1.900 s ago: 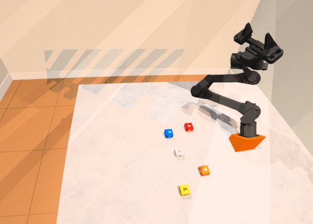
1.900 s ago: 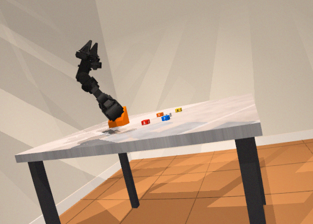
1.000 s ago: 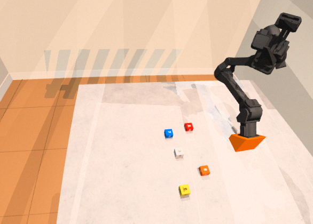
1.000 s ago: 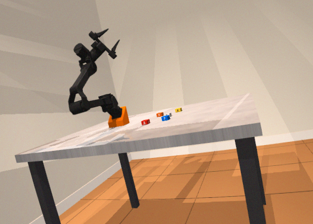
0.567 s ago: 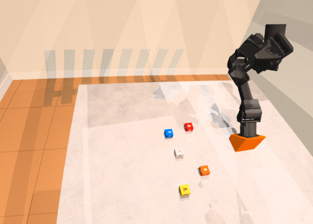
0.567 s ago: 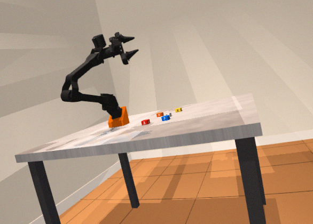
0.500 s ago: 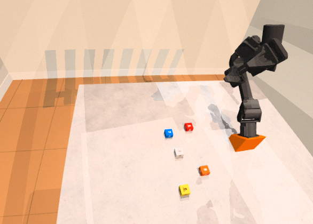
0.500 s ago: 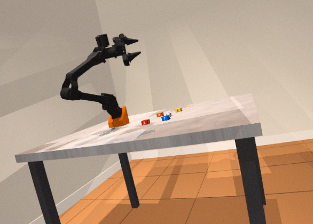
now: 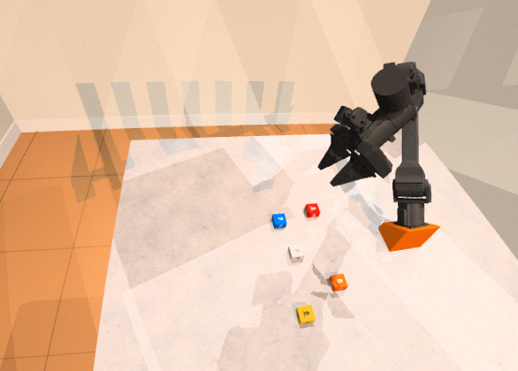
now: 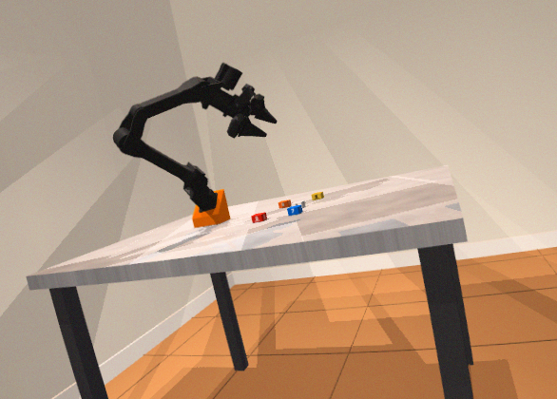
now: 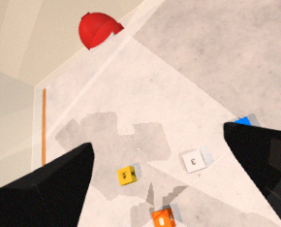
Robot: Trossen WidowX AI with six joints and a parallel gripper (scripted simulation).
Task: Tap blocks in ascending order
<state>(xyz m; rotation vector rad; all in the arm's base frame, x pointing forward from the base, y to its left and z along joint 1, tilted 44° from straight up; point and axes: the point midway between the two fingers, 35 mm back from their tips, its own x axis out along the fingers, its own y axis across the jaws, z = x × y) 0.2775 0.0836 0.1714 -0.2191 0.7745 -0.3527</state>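
The white block lies 240 mm below my gripper tip, 30 mm to the left of it and 20 mm ahead of it. Also, from my gripper tip: orange block: 240 mm below, 130 mm to the left, 50 mm behind; then blue block: 240 mm below, 60 mm to the right, 30 mm ahead; then red block: 240 mm below, 80 mm to the right, 70 mm behind.
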